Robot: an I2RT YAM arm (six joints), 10 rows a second.
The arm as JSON. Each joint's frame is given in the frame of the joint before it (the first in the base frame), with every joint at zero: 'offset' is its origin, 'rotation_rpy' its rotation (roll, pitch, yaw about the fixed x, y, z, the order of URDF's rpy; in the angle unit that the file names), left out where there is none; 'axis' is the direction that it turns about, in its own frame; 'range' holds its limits. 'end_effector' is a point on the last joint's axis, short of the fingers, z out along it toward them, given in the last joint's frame.
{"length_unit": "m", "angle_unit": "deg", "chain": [
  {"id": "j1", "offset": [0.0, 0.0, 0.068], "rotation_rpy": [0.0, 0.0, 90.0], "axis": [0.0, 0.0, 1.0], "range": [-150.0, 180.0]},
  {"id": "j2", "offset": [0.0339, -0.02, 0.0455], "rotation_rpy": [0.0, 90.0, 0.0], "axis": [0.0, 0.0, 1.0], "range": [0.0, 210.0]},
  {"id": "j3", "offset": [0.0, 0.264, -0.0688], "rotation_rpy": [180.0, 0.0, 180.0], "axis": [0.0, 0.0, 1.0], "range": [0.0, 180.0]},
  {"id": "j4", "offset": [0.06, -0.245, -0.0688], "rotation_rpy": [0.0, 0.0, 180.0], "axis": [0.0, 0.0, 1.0], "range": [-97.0, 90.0]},
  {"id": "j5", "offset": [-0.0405, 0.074, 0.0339], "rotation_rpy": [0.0, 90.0, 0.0], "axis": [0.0, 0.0, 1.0], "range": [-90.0, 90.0]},
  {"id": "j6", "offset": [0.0, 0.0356, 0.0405], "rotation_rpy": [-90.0, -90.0, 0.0], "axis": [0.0, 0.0, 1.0], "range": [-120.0, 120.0]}
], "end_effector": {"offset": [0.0, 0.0, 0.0]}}
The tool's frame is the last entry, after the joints.
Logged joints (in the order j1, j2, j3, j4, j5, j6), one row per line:
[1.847 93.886 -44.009 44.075 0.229 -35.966]
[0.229 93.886 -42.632 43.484 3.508 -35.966]
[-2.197 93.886 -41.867 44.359 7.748 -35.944]
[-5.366 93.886 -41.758 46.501 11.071 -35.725]
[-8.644 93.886 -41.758 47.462 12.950 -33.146]
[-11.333 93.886 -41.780 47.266 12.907 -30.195]
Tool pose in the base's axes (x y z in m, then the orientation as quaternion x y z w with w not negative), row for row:
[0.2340 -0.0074 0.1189 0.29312 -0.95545 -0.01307 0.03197]
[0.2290 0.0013 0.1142 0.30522 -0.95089 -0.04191 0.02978]
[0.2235 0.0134 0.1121 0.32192 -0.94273 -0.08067 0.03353]
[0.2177 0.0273 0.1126 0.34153 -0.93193 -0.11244 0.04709]
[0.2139 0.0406 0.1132 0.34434 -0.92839 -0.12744 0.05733]
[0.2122 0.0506 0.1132 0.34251 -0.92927 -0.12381 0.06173]
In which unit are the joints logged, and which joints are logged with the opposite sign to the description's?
The joints are logged in degrees. Opposite sign: j1, j3, j4, j5.
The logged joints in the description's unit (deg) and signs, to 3 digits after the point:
[-1.847 93.886 44.009 -44.075 -0.229 -35.966]
[-0.229 93.886 42.632 -43.484 -3.508 -35.966]
[2.197 93.886 41.867 -44.359 -7.748 -35.944]
[5.366 93.886 41.758 -46.501 -11.071 -35.725]
[8.644 93.886 41.758 -47.462 -12.950 -33.146]
[11.333 93.886 41.780 -47.266 -12.907 -30.195]

